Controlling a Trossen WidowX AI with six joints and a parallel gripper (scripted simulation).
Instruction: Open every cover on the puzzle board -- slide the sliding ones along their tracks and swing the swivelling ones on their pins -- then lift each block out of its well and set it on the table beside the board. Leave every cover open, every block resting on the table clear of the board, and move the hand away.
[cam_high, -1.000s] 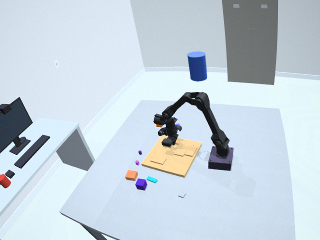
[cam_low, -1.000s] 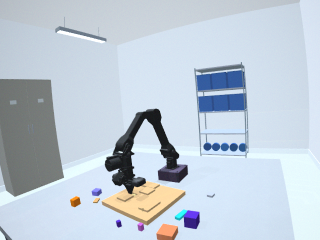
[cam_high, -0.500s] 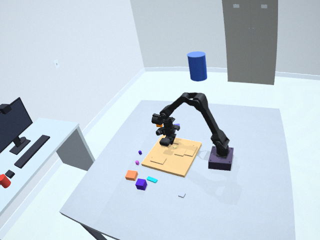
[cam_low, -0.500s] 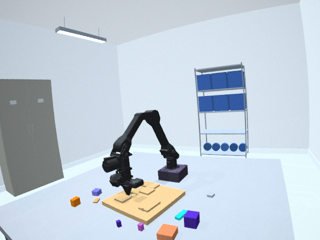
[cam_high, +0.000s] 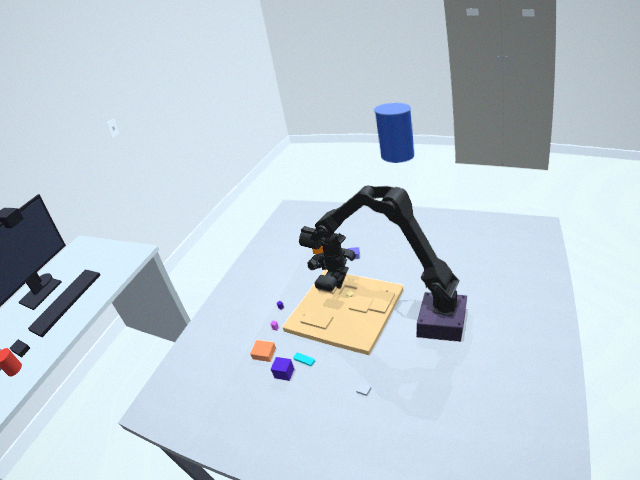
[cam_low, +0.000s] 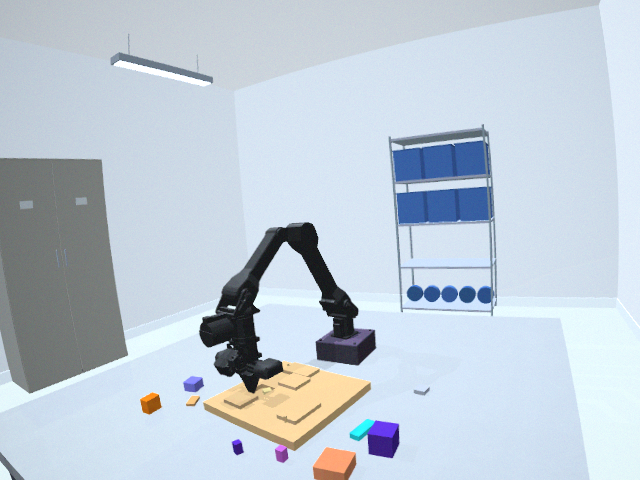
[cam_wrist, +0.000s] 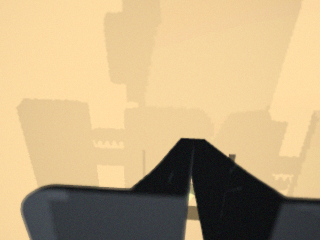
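My gripper tip is 7 cm past the puzzle board, 6 cm to the right of it and 1 cm above it. The rest, counted from my gripper tip: purple block 15 cm ahead, 14 cm to the left, 1 cm below; lilac block 5 cm ahead, 20 cm to the right, 1 cm below; magenta block 12 cm ahead, 22 cm to the left, 1 cm below.
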